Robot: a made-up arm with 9 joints. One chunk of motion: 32 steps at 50 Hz.
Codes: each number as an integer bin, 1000 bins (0 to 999) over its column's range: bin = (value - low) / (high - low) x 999, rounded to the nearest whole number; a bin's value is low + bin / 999 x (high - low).
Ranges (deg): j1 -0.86..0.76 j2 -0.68..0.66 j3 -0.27..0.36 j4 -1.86..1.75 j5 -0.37..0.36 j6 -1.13..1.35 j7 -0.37..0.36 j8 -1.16..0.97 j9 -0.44..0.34
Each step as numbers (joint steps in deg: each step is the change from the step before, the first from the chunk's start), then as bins.
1 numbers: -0.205 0.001 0.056 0.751 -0.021 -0.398 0.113 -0.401 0.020
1 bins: 404 508 517 723 478 295 661 356 589
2 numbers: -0.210 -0.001 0.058 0.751 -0.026 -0.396 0.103 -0.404 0.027
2 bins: 401 506 520 723 471 296 647 355 598
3 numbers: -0.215 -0.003 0.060 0.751 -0.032 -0.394 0.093 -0.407 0.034
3 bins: 398 505 523 723 463 296 634 353 607
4 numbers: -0.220 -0.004 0.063 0.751 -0.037 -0.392 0.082 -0.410 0.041
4 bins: 395 504 528 723 456 297 619 352 616
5 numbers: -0.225 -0.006 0.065 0.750 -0.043 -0.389 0.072 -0.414 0.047
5 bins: 392 502 531 722 447 298 605 350 624
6 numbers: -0.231 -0.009 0.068 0.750 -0.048 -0.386 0.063 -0.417 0.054
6 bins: 388 500 536 722 441 300 593 348 633
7 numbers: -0.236 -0.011 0.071 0.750 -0.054 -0.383 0.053 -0.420 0.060
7 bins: 385 499 541 722 432 301 579 347 640
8 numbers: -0.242 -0.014 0.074 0.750 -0.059 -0.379 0.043 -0.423 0.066
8 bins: 381 497 545 722 426 303 565 346 648
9 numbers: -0.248 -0.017 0.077 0.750 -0.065 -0.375 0.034 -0.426 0.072
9 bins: 377 494 550 722 417 304 553 344 656
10 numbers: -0.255 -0.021 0.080 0.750 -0.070 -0.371 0.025 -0.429 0.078
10 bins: 373 491 555 722 411 306 541 343 663
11 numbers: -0.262 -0.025 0.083 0.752 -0.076 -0.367 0.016 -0.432 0.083
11 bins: 369 488 560 723 402 307 528 341 670
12 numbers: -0.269 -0.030 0.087 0.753 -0.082 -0.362 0.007 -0.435 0.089
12 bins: 364 485 566 723 394 309 516 340 678
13 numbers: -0.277 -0.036 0.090 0.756 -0.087 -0.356 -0.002 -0.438 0.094
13 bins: 360 480 571 724 387 312 504 339 684
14 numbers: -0.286 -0.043 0.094 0.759 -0.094 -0.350 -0.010 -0.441 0.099
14 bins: 354 475 577 725 378 314 493 337 690
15 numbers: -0.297 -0.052 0.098 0.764 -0.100 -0.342 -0.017 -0.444 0.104
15 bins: 347 468 584 726 369 317 483 336 697
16 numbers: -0.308 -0.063 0.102 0.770 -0.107 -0.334 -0.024 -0.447 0.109
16 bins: 340 460 590 728 360 321 473 334 703
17 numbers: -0.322 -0.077 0.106 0.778 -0.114 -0.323 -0.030 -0.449 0.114
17 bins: 332 450 596 730 350 325 465 333 710
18 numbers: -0.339 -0.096 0.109 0.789 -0.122 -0.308 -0.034 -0.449 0.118
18 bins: 321 435 601 733 339 331 460 333 715
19 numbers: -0.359 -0.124 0.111 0.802 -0.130 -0.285 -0.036 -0.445 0.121
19 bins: 309 415 604 737 328 340 457 335 719
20 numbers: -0.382 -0.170 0.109 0.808 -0.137 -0.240 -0.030 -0.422 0.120
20 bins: 295 380 601 738 319 359 465 346 717
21 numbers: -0.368 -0.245 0.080 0.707 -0.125 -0.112 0.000 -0.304 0.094
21 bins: 303 324 555 710 335 410 506 401 684
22 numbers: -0.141 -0.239 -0.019 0.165 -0.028 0.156 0.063 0.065 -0.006
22 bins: 443 329 398 560 468 518 593 575 556
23 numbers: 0.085 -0.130 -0.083 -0.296 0.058 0.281 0.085 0.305 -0.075
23 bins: 583 410 297 433 586 568 623 687 467
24 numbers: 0.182 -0.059 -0.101 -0.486 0.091 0.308 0.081 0.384 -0.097
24 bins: 643 463 268 380 631 579 617 724 439
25 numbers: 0.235 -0.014 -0.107 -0.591 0.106 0.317 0.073 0.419 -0.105
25 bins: 675 497 258 351 651 583 606 741 429
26 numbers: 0.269 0.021 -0.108 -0.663 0.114 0.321 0.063 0.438 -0.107
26 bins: 696 523 257 331 662 584 593 749 426
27 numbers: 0.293 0.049 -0.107 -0.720 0.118 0.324 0.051 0.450 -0.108
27 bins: 711 543 258 315 668 586 576 755 425
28 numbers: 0.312 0.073 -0.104 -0.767 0.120 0.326 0.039 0.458 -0.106
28 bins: 723 561 263 302 671 587 560 759 428
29 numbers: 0.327 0.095 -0.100 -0.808 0.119 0.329 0.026 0.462 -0.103
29 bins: 732 578 270 291 669 588 542 761 432
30 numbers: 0.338 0.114 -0.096 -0.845 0.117 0.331 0.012 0.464 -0.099
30 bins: 739 592 276 281 666 589 523 762 437
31 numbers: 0.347 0.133 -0.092 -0.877 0.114 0.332 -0.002 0.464 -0.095
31 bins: 744 606 282 272 662 589 504 762 442
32 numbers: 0.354 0.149 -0.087 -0.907 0.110 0.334 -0.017 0.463 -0.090
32 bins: 749 618 290 264 657 590 483 761 448
